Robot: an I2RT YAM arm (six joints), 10 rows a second.
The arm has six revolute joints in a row. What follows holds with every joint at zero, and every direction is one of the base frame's. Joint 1 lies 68 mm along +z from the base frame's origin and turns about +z. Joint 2 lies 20 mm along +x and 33.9 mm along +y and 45.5 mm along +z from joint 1 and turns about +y. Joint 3 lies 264 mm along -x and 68.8 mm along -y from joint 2 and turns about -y. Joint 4 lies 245 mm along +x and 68.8 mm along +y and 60 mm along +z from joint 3 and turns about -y. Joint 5 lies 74 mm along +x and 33.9 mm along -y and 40.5 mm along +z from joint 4 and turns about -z. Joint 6 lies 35.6 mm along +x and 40.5 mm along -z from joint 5 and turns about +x. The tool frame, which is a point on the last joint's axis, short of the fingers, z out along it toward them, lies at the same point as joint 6; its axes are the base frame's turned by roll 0, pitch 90 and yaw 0 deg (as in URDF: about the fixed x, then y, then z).
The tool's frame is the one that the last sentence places.
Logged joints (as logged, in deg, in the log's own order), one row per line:
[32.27, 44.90, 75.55, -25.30, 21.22, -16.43]
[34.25, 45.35, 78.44, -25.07, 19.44, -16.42]
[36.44, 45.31, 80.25, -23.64, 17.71, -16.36]
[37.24, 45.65, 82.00, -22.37, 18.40, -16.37]
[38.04, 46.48, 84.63, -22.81, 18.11, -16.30]
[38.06, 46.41, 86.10, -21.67, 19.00, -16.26]
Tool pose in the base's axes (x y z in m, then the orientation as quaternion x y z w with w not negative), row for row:
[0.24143, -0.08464, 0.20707, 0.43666, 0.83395, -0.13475, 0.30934]
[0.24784, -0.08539, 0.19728, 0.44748, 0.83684, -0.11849, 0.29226]
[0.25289, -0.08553, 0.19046, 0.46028, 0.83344, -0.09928, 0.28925]
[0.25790, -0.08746, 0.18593, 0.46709, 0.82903, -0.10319, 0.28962]
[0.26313, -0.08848, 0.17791, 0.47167, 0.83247, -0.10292, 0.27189]
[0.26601, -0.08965, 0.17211, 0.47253, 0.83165, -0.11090, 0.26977]
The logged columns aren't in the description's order. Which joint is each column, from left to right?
Columns, left to right: joint 6, joint 3, joint 2, joint 4, joint 5, joint 1.
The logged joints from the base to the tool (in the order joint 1, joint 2, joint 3, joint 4, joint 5, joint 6), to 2 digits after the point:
[-16.43, 75.55, 44.90, -25.30, 21.22, 32.27]
[-16.42, 78.44, 45.35, -25.07, 19.44, 34.25]
[-16.36, 80.25, 45.31, -23.64, 17.71, 36.44]
[-16.37, 82.00, 45.65, -22.37, 18.40, 37.24]
[-16.30, 84.63, 46.48, -22.81, 18.11, 38.04]
[-16.26, 86.10, 46.41, -21.67, 19.00, 38.06]

